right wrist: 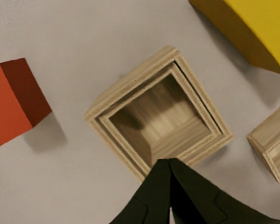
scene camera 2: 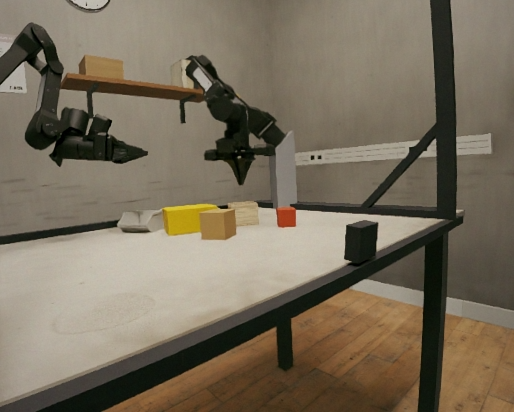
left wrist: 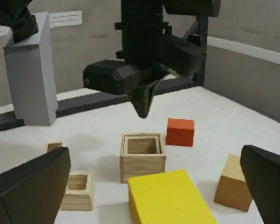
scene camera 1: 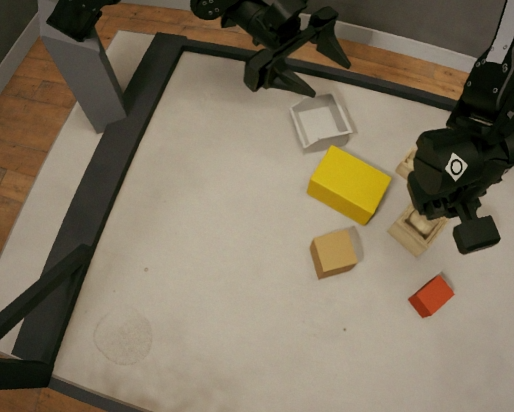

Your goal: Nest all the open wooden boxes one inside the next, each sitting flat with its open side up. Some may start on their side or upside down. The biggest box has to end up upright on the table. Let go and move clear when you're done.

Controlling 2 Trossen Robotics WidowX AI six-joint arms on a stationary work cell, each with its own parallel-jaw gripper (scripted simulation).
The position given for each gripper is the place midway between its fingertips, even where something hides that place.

Observation:
In view: the left gripper (scene camera 1: 333,80), the right gripper (scene camera 1: 434,210), a red block (scene camera 1: 435,293), a tan cube (scene camera 1: 332,254) and a grey pillar (scene camera 1: 92,81).
The red block is seen too in the left wrist view (left wrist: 180,132). The tan cube also shows in scene camera 2 (scene camera 2: 217,224) and in the left wrist view (left wrist: 232,191). The left gripper shows as well in scene camera 2 (scene camera 2: 145,152) and in the left wrist view (left wrist: 158,157). The right wrist view does not show the tan cube: it is out of frame.

